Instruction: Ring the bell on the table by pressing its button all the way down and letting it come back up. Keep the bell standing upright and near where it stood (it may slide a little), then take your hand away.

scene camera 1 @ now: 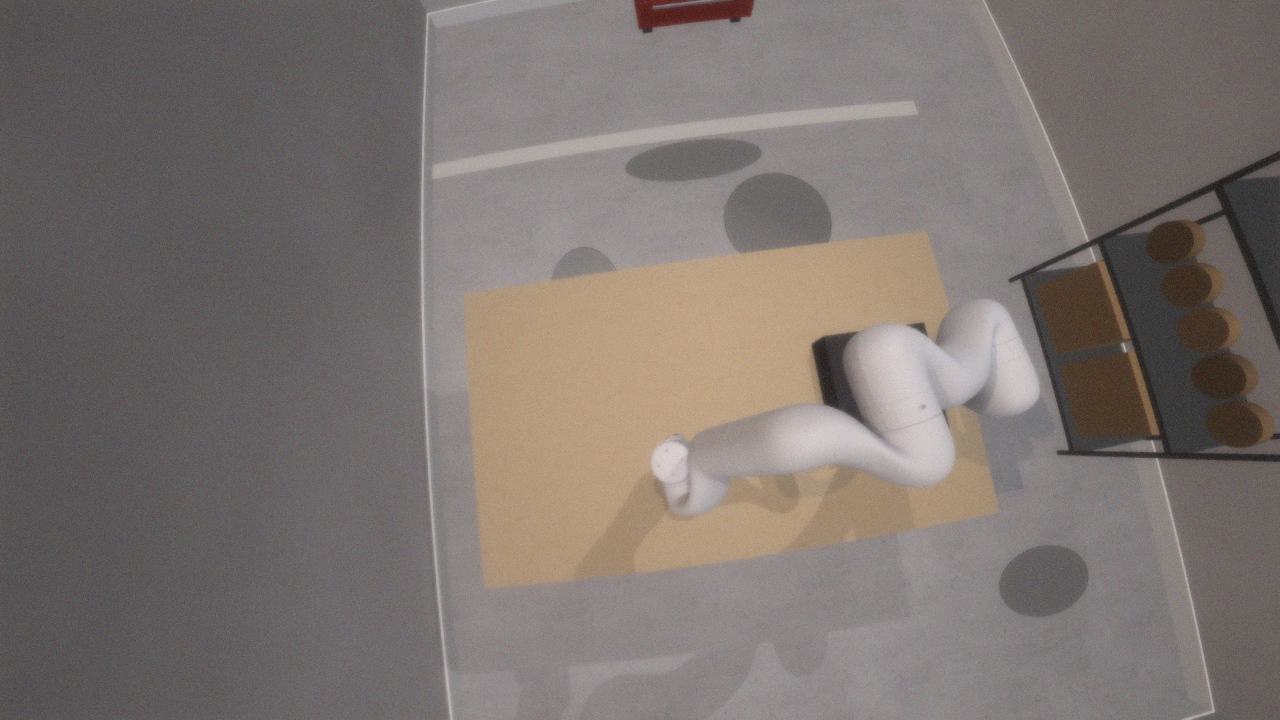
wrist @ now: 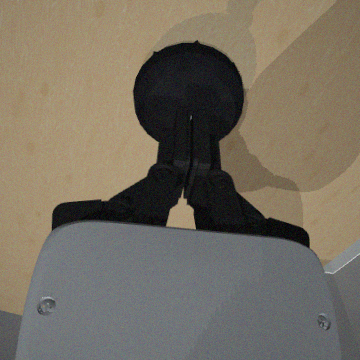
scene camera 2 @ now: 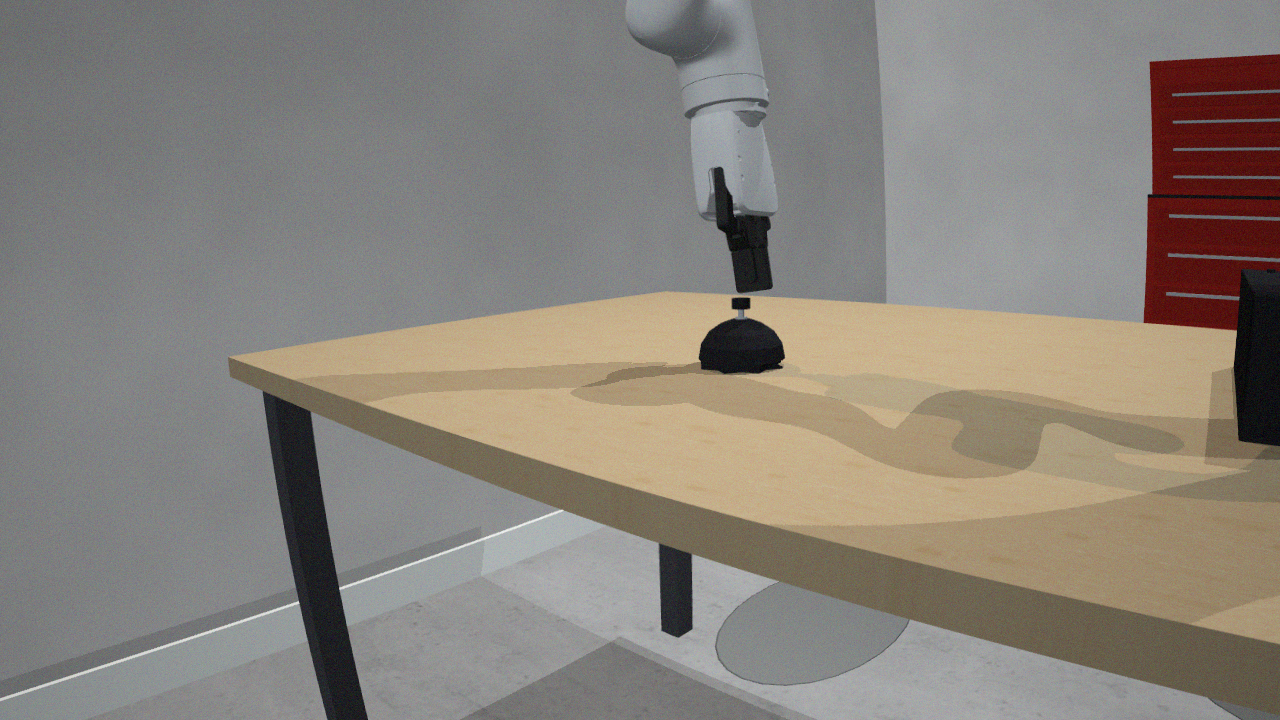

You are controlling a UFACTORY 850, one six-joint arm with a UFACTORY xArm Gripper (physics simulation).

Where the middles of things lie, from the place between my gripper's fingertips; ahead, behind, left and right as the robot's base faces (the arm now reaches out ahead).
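There is the black dome-shaped bell point(scene camera 2: 741, 344), which sits 10 mm ahead of my hand and 10 mm to the left of it, and 40 mm below it.
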